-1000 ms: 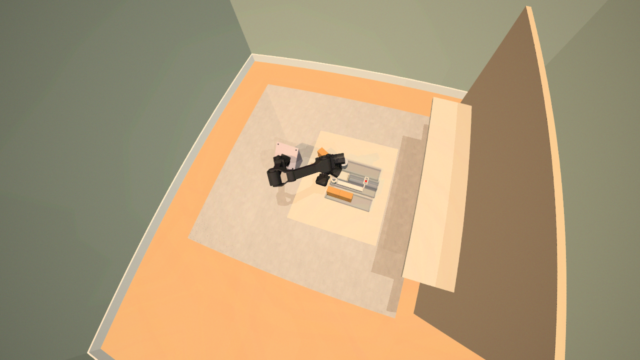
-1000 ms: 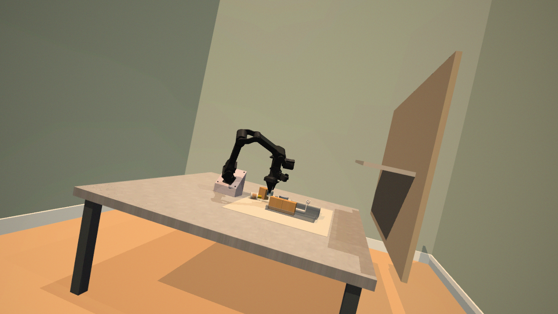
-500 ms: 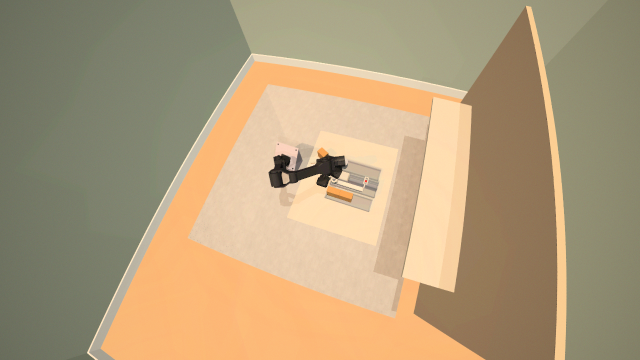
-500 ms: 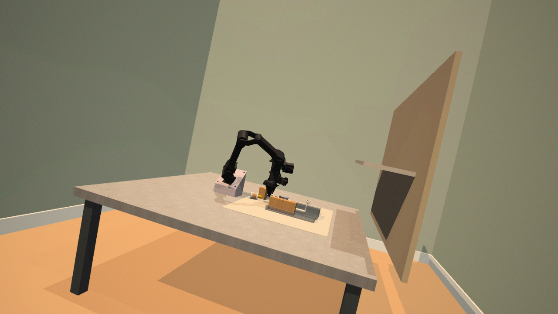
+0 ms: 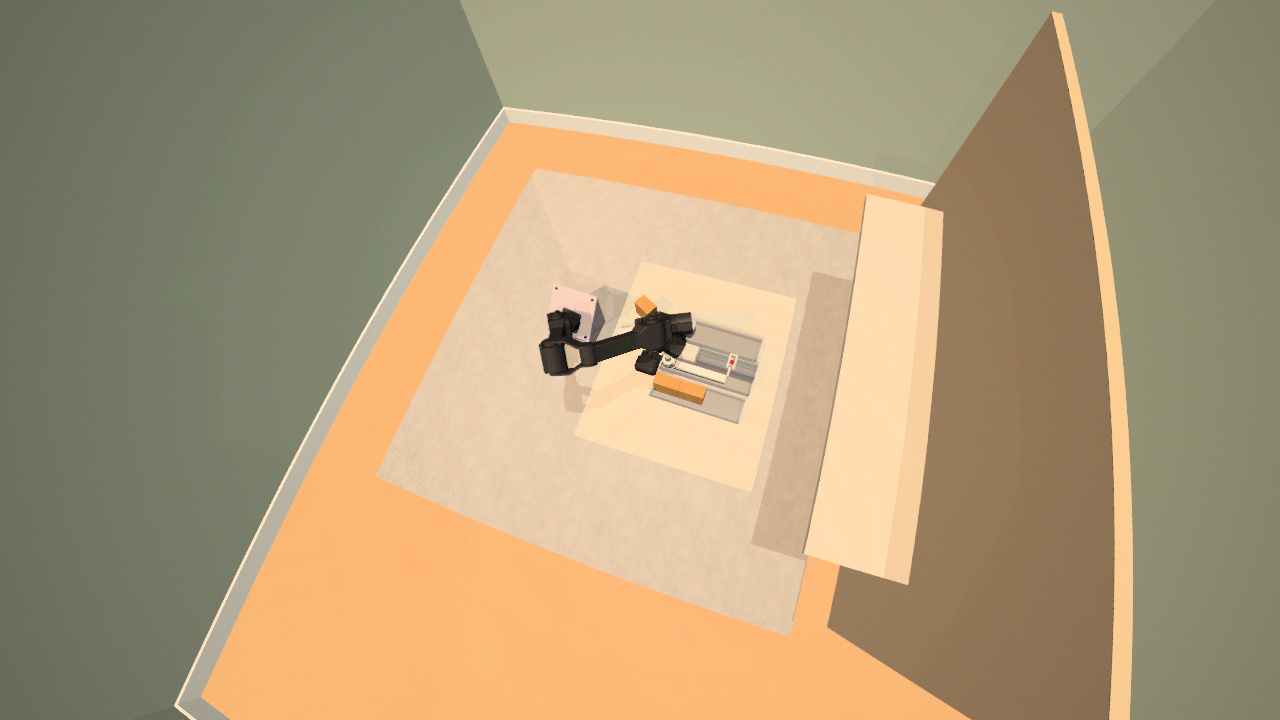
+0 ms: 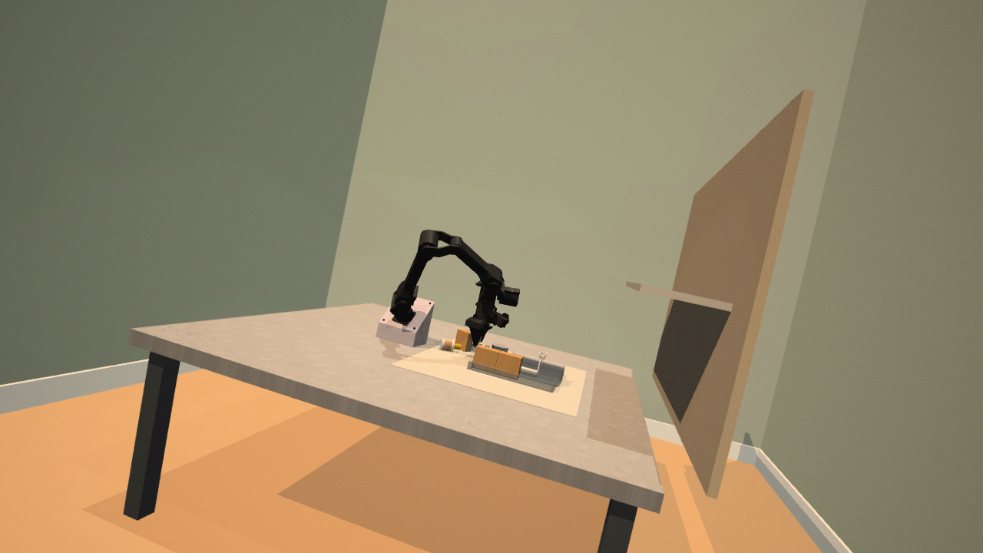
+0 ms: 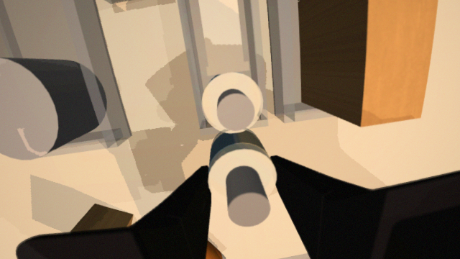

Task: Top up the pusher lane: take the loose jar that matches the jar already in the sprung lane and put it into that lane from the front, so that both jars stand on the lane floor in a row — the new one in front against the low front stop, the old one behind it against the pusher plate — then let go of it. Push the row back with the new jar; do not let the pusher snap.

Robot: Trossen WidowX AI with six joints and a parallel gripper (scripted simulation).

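My gripper tip is now 130 mm to the right of the grey lid, 40 mm short of it and 30 mm above it. Round my gripper tip: grey lane rack (180 mm ahead, 50 mm to the left, 40 mm below).
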